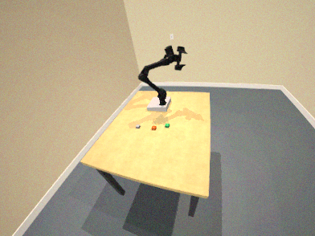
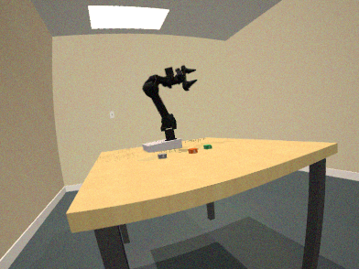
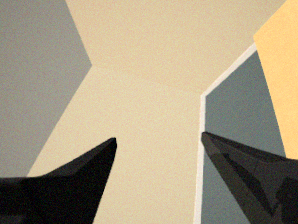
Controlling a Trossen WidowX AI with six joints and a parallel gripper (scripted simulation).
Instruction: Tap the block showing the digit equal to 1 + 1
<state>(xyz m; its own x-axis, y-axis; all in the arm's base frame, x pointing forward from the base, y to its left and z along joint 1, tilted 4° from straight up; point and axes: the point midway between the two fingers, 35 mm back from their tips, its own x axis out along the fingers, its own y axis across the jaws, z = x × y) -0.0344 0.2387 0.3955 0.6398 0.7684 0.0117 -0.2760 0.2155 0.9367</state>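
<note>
Now: the grey block 46 cm below my gripper tip, 37 cm to the right of it and 33 cm ahead of it. Round my gripper tip: orange block 46 cm below, 33 cm ahead, 23 cm to the right; then green block 46 cm below, 28 cm ahead, 12 cm to the right.
</note>
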